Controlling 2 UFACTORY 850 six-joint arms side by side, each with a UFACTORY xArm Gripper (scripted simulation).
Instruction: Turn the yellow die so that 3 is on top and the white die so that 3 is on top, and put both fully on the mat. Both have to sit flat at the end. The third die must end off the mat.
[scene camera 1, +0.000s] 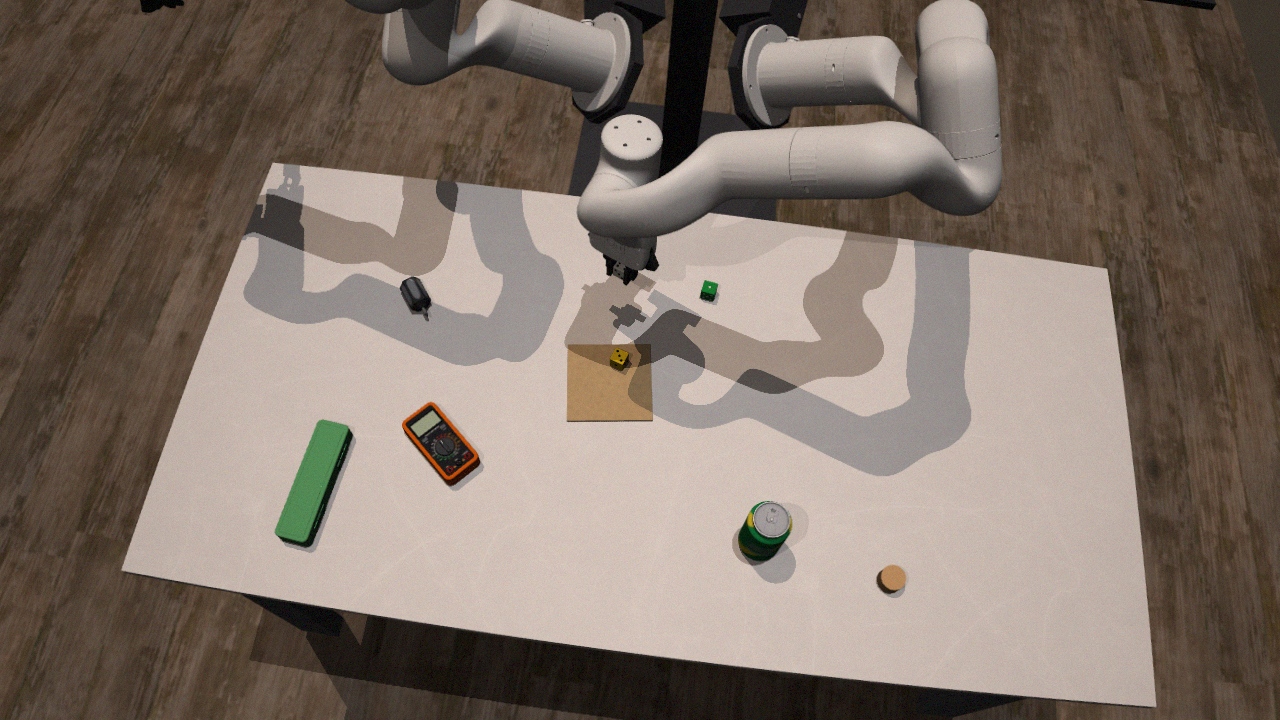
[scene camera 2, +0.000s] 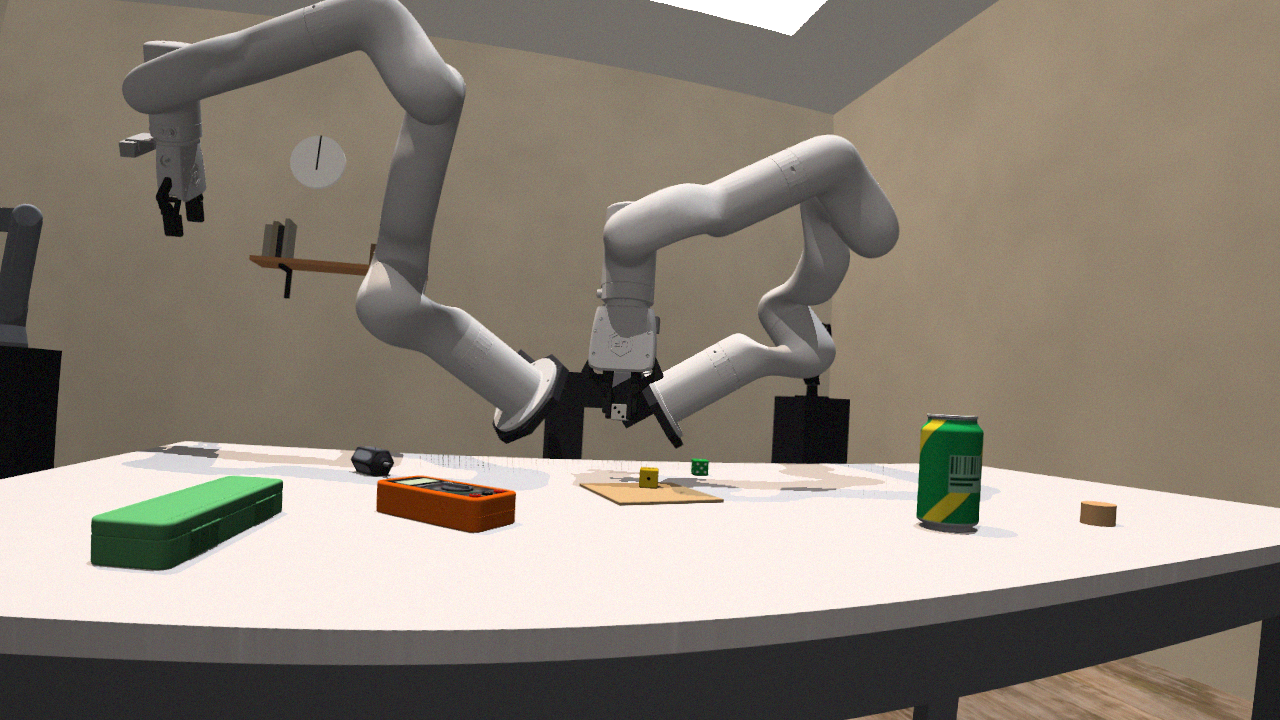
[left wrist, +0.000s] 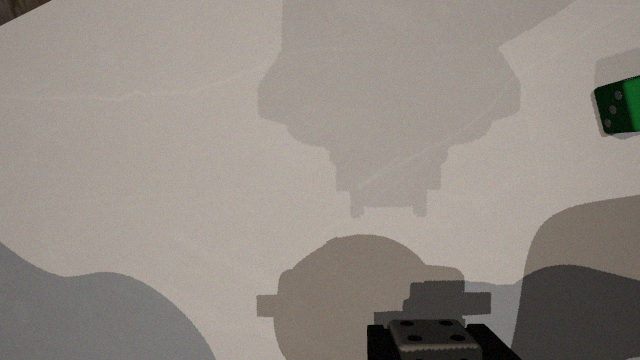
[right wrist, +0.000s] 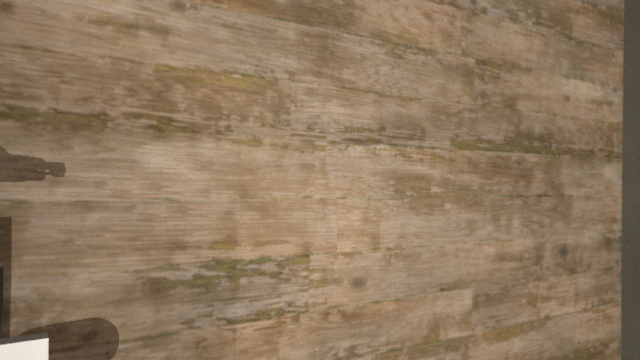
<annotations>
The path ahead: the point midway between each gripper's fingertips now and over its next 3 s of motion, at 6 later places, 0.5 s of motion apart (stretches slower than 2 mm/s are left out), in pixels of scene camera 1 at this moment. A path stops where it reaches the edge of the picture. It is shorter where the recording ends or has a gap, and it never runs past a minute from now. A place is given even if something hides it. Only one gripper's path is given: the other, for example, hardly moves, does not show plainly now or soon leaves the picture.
My left gripper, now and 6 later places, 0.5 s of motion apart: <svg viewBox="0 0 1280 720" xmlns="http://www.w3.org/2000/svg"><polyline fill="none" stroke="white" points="621,274 619,274 618,274 618,274 618,280 618,292 618,296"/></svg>
</annotations>
